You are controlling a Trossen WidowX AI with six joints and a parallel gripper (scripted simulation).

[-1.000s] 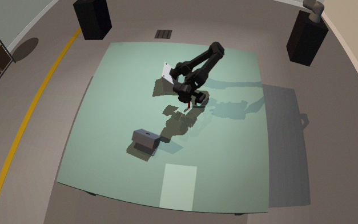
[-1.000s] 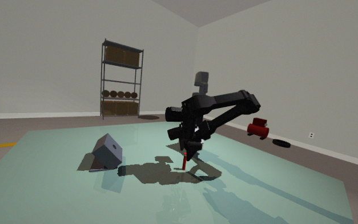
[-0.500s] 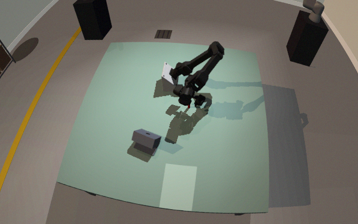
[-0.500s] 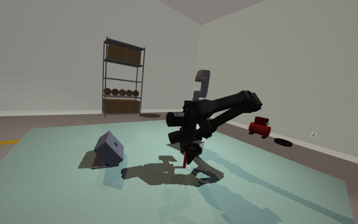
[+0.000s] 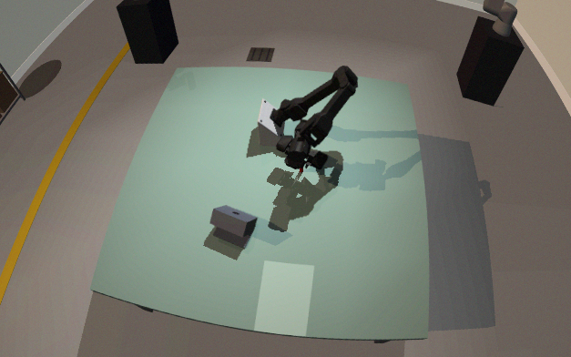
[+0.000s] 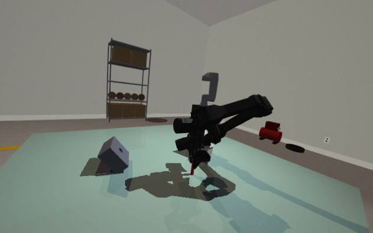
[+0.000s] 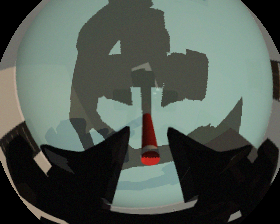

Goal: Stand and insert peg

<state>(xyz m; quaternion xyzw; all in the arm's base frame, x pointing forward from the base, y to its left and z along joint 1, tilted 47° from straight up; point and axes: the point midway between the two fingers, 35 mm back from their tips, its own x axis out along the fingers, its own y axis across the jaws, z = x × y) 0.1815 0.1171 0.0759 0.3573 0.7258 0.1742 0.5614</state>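
My gripper tip is now 29 cm short of the sloped panel, 18 cm to the left of it and 1 cm below it. From my gripper tip the other things lie so: peg 2 cm above.
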